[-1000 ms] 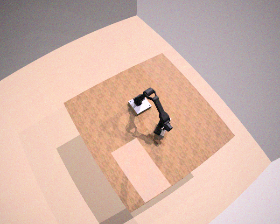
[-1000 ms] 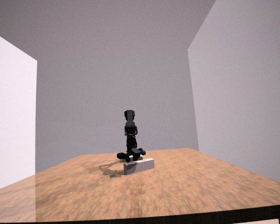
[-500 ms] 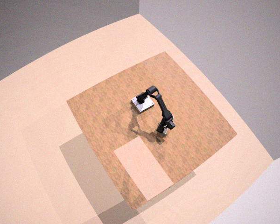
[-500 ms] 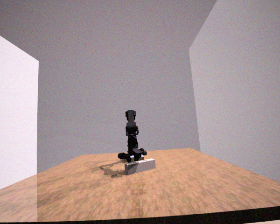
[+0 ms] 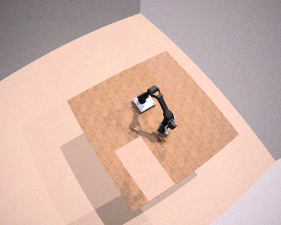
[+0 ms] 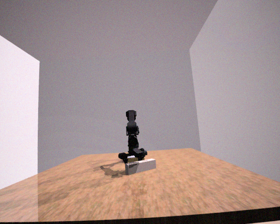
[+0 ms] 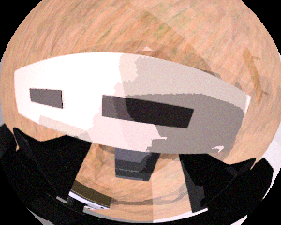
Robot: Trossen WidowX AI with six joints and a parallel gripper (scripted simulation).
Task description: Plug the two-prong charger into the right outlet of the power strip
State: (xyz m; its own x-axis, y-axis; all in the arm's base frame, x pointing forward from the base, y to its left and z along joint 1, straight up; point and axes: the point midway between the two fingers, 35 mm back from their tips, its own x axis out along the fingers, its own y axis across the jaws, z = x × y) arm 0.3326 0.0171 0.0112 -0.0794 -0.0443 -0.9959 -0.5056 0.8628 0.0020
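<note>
Now: the dark two-prong charger 10 mm to the left of my gripper tip, 10 mm ahead of it and 10 mm above it.
</note>
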